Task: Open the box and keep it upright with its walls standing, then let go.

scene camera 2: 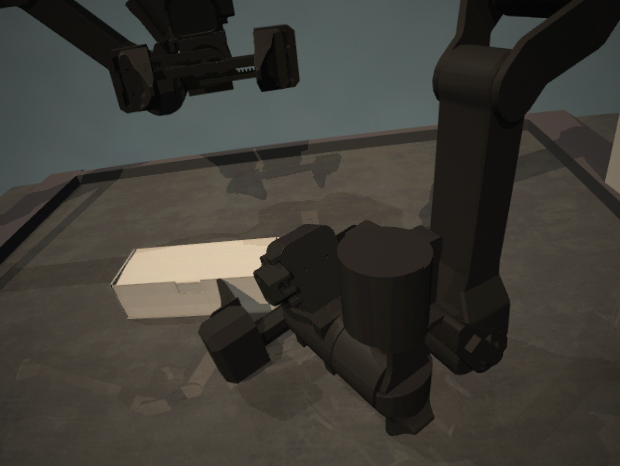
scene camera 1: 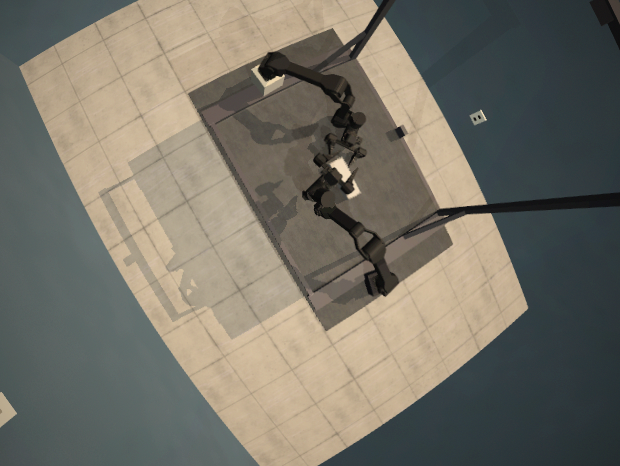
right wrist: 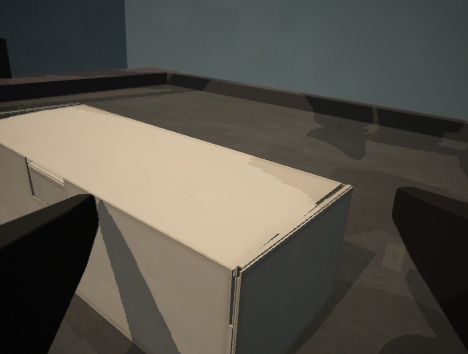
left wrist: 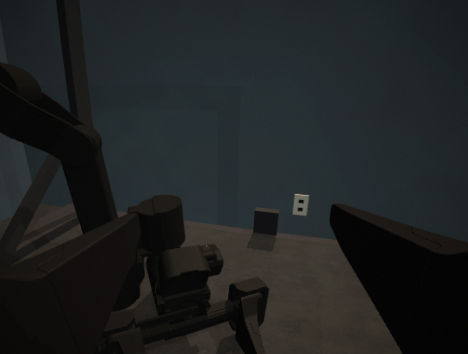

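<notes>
A long cream box (scene camera 1: 341, 166) (scene camera 2: 190, 263) (right wrist: 175, 170) lies level on the table with its lid shut flat and a small tab at its front edge. My right gripper (scene camera 2: 250, 278) (right wrist: 247, 205) is open and low at the box's right end in scene camera 2. One finger is in front of the front wall; the other is past the far side, hidden in scene camera 2. My left gripper (scene camera 2: 204, 70) (left wrist: 236, 218) is open and empty, high above the table. The box does not show in the left wrist view.
A low raised rim (scene camera 2: 350, 140) (right wrist: 225, 92) edges the table. A small dark block (scene camera 1: 400, 131) (left wrist: 266, 221) stands at one edge. A pale block (scene camera 1: 270, 87) is under the right arm's base. In scene camera 1 the two grippers overlap closely over the box.
</notes>
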